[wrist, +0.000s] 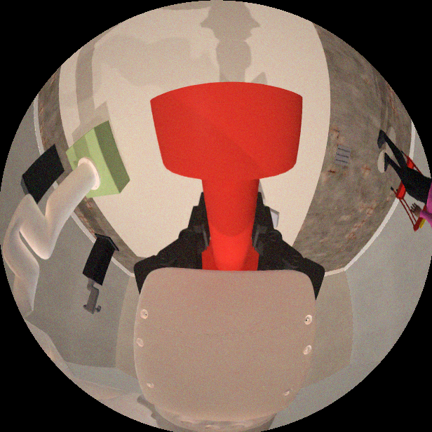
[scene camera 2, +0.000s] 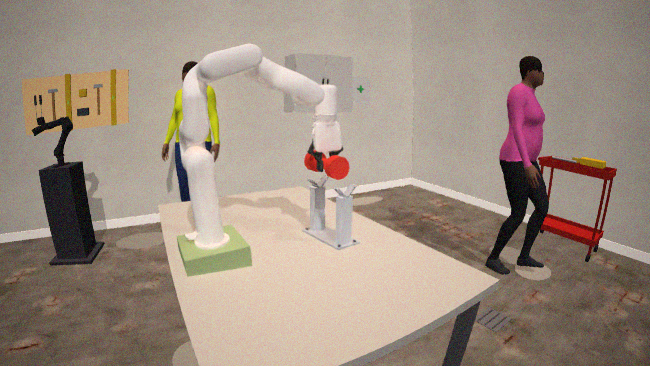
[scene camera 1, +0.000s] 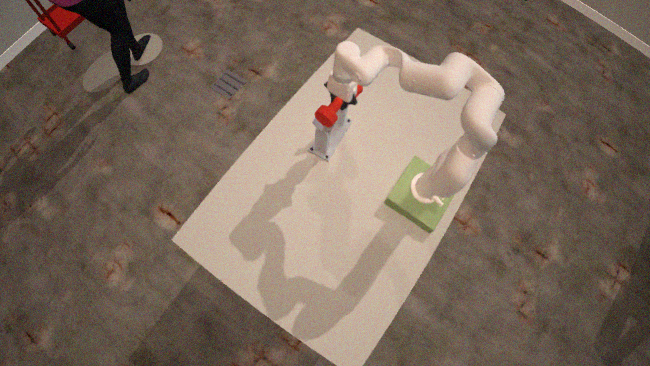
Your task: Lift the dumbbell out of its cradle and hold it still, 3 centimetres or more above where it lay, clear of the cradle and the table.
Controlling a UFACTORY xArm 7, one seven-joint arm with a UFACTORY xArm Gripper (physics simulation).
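Where they show: gripper, fingertip midpoint: [scene camera 1: 338,104]; arm's base, origin of the base link: [scene camera 2: 212,241] [scene camera 1: 425,188].
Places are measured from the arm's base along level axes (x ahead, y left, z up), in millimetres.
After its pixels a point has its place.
Note:
The red dumbbell [scene camera 1: 326,115] {x 401, y 177, z 253 mm} [scene camera 2: 336,167] {x 431, y -10, z 225 mm} [wrist: 227,132] is held in the air above the grey cradle [scene camera 1: 322,142] {x 412, y 176, z 36 mm} [scene camera 2: 344,220] {x 467, y -3, z 35 mm}. In scene camera 2 a gap shows between the dumbbell's heads and the V-shaped tops of the cradle's two posts. My gripper [scene camera 2: 321,162] {x 428, y 86, z 196 mm} [wrist: 231,203] is shut on the dumbbell's handle, with a black finger on each side of it in the wrist view. The dumbbell looks about level. In the wrist view the near head hides most of the cradle, and my gripper's body partly hides the far head.
The cradle stands on the pale table [scene camera 1: 240,200] {x 484, y 561, z -63 mm} [scene camera 2: 310,310] {x 232, y -370, z -63 mm}. My arm's base is on a green block [scene camera 1: 407,195] {x 31, y 77, z 2 mm} [scene camera 2: 220,262] {x 20, y -98, z -31 mm} [wrist: 112,157]. A person in pink [scene camera 2: 525,120] stands beyond the table, near a red cart [scene camera 2: 575,231]. Another person in yellow [scene camera 2: 213,112] stands behind the arm.

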